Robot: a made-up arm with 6 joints. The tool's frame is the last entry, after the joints.
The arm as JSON. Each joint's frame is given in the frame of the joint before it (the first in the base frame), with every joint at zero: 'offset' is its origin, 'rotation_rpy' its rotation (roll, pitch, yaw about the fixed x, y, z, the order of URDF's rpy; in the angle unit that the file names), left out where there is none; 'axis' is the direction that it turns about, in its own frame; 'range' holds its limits. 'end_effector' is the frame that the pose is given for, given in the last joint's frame.
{
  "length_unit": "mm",
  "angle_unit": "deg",
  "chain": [
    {
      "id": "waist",
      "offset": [
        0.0,
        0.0,
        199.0
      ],
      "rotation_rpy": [
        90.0,
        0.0,
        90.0
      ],
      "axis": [
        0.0,
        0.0,
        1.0
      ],
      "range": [
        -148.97,
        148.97
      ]
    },
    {
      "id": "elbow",
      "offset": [
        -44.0,
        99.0,
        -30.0
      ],
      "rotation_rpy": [
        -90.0,
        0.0,
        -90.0
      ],
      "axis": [
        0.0,
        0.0,
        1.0
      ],
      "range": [
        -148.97,
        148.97
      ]
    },
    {
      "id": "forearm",
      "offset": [
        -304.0,
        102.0,
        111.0
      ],
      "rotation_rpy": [
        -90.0,
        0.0,
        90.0
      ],
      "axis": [
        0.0,
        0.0,
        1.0
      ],
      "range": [
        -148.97,
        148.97
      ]
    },
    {
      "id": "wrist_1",
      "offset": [
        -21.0,
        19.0,
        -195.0
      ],
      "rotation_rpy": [
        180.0,
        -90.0,
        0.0
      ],
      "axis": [
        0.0,
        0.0,
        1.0
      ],
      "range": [
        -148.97,
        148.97
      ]
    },
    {
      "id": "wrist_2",
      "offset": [
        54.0,
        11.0,
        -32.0
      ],
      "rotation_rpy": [
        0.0,
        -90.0,
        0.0
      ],
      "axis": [
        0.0,
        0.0,
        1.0
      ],
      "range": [
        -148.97,
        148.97
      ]
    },
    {
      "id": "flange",
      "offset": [
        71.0,
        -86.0,
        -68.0
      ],
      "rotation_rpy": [
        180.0,
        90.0,
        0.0
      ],
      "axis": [
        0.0,
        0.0,
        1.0
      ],
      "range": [
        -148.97,
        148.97
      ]
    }
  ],
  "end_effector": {
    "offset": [
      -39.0,
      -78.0,
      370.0
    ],
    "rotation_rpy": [
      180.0,
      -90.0,
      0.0
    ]
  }
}
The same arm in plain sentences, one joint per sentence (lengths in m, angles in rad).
The arm has six revolute joints in a row. What follows holds with every joint at zero, and every direction is one of the base frame's.
Joint 1 sits 0.199 m along +z from the base frame's origin and turns about +x, from -2.6 to 2.6 rad.
Joint 2 sits 0.03 m along -x and 0.044 m along -y and 0.099 m along +z from joint 1 and turns about +y, from -2.6 to 2.6 rad.
Joint 3 sits 0.102 m along -x and 0.111 m along +y and 0.304 m along +z from joint 2 and turns about +z, from -2.6 to 2.6 rad.
Joint 4 sits 0.021 m along +x and 0.019 m along -y and 0.195 m along -z from joint 3 and turns about -x, from -2.6 to 2.6 rad.
Joint 5 sits 0.032 m along +x and 0.011 m along +y and 0.054 m along +z from joint 4 and turns about -z, from -2.6 to 2.6 rad.
Joint 6 sits 0.071 m along -x and 0.086 m along -y and 0.068 m along +z from joint 5 and turns about +x, from -2.6 to 2.6 rad.
The tool frame, which is the frame that the pose is given for, sits 0.37 m along +x and 0.078 m along +y and 0.039 m along -z from joint 6; its axes are parallel to the base frame's.

